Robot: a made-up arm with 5 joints. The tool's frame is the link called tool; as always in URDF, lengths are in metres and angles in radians.
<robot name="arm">
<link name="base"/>
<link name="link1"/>
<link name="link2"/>
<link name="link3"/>
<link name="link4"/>
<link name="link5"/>
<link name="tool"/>
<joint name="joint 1" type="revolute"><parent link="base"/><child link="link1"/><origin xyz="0.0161 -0.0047 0.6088"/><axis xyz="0 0 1"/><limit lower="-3.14" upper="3.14" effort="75" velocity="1.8"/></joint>
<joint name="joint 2" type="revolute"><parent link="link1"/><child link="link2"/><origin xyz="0.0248 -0.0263 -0.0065" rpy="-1.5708 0 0"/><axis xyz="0 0 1"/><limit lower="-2.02" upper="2.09" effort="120" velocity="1.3"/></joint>
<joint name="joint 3" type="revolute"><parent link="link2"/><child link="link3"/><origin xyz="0.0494 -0.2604 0.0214"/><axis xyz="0 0 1"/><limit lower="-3.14" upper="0.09" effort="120" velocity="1.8"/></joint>
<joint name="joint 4" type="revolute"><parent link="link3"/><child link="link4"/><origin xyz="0.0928 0.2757 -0.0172"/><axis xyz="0 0 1"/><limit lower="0.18" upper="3.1" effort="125" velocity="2.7"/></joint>
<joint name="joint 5" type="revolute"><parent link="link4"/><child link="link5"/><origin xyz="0.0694 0.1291 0.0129" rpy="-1.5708 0 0"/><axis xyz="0 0 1"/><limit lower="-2.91" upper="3.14" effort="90" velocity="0.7"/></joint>
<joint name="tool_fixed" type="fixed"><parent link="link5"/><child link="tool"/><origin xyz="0.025 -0.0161 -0.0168" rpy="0 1.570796 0"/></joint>
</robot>
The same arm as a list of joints. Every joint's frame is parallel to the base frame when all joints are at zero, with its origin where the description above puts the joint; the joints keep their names.
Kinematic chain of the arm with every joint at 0, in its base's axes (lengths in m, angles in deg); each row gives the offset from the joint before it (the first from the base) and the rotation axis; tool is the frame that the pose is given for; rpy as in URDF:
joint 1: xyz 0.0161 -0.0047 0.6088 axis +z
joint 2: xyz 0.0248 -0.0263 -0.0065 axis +y
joint 3: xyz 0.0494 0.0214 0.2604 axis +y
joint 4: xyz 0.0928 -0.0172 -0.2757 axis +y
joint 5: xyz 0.0694 0.0129 -0.1291 axis -z
tool: xyz 0.0250 0.0161 0.0168 rpy 180.00 -90.00 0.00
Joint limits (deg, base to tool): -179.91..179.91 -115.74..119.75 -179.91..5.16 10.31..177.62 -166.73..179.91

